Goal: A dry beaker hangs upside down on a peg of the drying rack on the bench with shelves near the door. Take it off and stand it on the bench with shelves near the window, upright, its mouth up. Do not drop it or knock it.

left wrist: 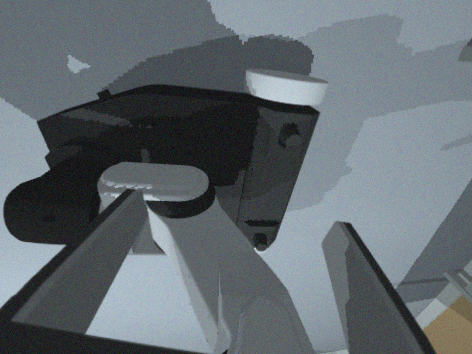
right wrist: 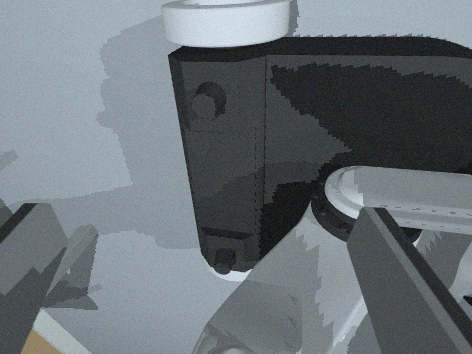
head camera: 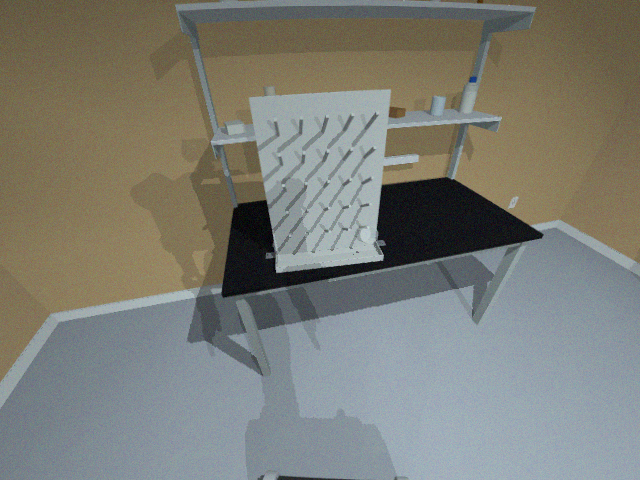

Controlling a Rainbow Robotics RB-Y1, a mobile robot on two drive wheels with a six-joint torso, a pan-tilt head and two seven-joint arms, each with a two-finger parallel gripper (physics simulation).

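Places are measured from the robot's base along level axes (x back, y left, z down), in centimetres.
Pixels of known places: left gripper, between the fingertips: (left wrist: 237,218); right gripper, between the fingertips: (right wrist: 210,224).
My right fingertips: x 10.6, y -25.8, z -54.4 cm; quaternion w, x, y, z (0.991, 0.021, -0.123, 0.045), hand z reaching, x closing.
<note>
For each thing: its top centre in the pictures, then the offset to it from my right fingertips. "spot": a spot on its surface instead. Level surfaces: height alone.
- black-topped bench, height of its surface: dz -21.9 cm
- bench's middle shelf, height of its surface: dz -67.6 cm
- brown block, a spot on its surface: (head camera: 397,112) spot: dz -70.5, dx -142.1, dy -6.9 cm
- light blue cup, a spot on its surface: (head camera: 437,105) spot: dz -72.8, dx -147.6, dy -29.0 cm
- white bottle, a spot on its surface: (head camera: 467,99) spot: dz -74.7, dx -155.2, dy -47.8 cm
The white drying rack (head camera: 319,105) stands on the black-topped bench (head camera: 429,217), with rows of pegs on its front and a tray at its foot. A pale, clear beaker (head camera: 367,234) hangs on a peg at the rack's lower right; its outline is faint. My left gripper (left wrist: 237,218) is open and empty, with the robot's own base and the floor behind it. My right gripper (right wrist: 210,224) is open and empty, also over the floor beside the base. Neither gripper shows in the head camera view. The bench near the window does not show.
The bench's middle shelf (head camera: 431,121) carries a white box (head camera: 235,127), a brown block (head camera: 397,112), a light blue cup (head camera: 437,105) and a white bottle (head camera: 467,99) with a blue cap. An upper shelf (head camera: 356,12) spans above. Bench legs (head camera: 496,284) stand at the front.
</note>
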